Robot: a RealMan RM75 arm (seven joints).
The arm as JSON. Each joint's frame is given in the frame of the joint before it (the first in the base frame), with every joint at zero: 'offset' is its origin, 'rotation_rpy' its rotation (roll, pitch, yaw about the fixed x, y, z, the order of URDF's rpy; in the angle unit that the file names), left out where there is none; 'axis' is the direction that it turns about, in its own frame. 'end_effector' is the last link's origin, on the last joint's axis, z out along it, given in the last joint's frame.
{
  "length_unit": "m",
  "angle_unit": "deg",
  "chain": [
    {
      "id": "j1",
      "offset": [
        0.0,
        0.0,
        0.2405
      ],
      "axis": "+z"
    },
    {
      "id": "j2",
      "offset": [
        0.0,
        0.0,
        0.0
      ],
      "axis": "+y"
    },
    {
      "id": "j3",
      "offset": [
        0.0,
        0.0,
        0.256
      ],
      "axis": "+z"
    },
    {
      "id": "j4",
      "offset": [
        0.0,
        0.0,
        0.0
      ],
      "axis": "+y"
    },
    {
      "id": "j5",
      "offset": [
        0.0,
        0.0,
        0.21
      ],
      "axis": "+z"
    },
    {
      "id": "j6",
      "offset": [
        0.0,
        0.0,
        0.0
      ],
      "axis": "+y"
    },
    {
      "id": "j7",
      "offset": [
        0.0,
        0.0,
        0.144
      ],
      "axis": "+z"
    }
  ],
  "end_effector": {
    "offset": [
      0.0,
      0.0,
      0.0
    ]
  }
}
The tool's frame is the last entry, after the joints.
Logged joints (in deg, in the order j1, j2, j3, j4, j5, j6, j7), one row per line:
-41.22 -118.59 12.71 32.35 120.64 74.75 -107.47
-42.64 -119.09 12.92 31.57 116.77 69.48 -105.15
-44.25 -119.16 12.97 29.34 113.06 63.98 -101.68
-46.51 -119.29 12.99 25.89 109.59 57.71 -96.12
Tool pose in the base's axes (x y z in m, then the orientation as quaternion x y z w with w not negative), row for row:
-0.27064 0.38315 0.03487 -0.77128 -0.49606 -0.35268 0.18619
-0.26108 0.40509 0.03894 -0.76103 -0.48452 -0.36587 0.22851
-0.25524 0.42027 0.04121 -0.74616 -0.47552 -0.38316 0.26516
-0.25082 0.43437 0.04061 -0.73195 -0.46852 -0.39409 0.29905
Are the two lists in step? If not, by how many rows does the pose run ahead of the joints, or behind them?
The pose runs 1 row behind the joints: the pose in row i belongs to the joints in row i - 1.
